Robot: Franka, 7 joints.
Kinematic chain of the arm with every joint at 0, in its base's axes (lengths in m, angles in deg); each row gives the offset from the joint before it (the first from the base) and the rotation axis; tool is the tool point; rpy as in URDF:
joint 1: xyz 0 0 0.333 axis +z
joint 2: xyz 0 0 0 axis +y
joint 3: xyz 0 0 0.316 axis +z
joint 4: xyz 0.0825 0 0 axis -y
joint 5: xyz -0.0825 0 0.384 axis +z
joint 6: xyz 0 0 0 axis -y
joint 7: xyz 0.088 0 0 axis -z
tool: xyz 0 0 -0.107 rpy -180 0 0
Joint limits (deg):
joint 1: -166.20..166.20
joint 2: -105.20..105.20
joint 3: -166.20..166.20
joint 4: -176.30..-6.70
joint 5: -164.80..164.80
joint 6: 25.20..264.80
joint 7: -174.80..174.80
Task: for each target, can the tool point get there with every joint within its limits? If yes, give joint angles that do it. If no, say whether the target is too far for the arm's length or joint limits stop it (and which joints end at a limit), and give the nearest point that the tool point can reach.
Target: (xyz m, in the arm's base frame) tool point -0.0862 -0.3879 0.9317
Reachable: yes | joints 0.39 -58.15 -38.53 -89.23 132.56 149.23 -77.44
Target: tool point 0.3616 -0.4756 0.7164
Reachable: yes | joints -44.16 41.90 16.05 -23.96 89.17 240.27 29.52
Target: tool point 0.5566 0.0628 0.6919
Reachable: yes | joints -90.68 -48.51 74.65 -103.78 78.28 170.57 -126.28
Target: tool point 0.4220 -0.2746 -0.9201
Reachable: no: too far | nearest point 0.3256 -0.2119 -0.3503 | short by 0.581 m
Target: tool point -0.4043 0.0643 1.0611
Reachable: yes | joints -40.52 -36.37 -71.30 -35.30 -52.98 182.66 -2.41
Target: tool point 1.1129 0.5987 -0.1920
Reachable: no: too far | nearest point 0.6977 0.3753 0.0039 | short by 0.511 m
